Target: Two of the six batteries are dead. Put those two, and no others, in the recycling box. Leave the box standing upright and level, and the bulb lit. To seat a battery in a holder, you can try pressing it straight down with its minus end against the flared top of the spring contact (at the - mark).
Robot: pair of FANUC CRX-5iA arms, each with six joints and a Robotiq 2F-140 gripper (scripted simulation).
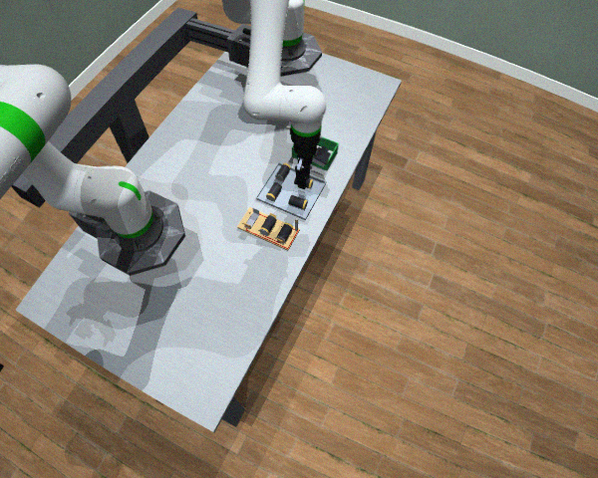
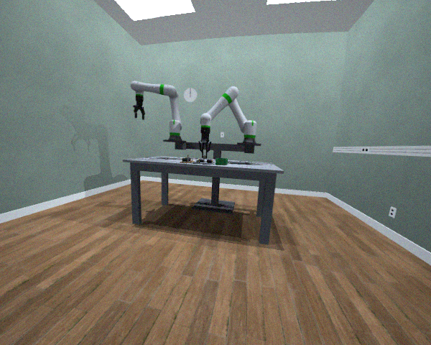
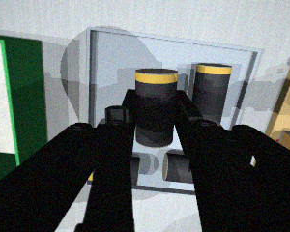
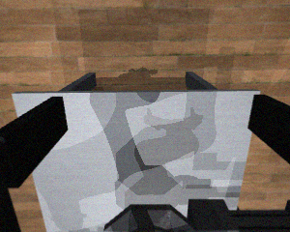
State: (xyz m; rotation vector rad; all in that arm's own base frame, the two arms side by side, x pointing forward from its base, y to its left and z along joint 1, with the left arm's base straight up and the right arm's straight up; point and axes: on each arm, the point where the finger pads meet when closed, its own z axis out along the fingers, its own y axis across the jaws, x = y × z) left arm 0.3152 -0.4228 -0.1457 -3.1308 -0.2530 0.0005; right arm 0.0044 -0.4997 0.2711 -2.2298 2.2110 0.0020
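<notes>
My left hand is 4 cm past the tray, 2 cm to the left of it and 8 cm above it. Also, from my left hand: green recycling box: 4 cm behind, 18 cm to the left, 7 cm below.
</notes>
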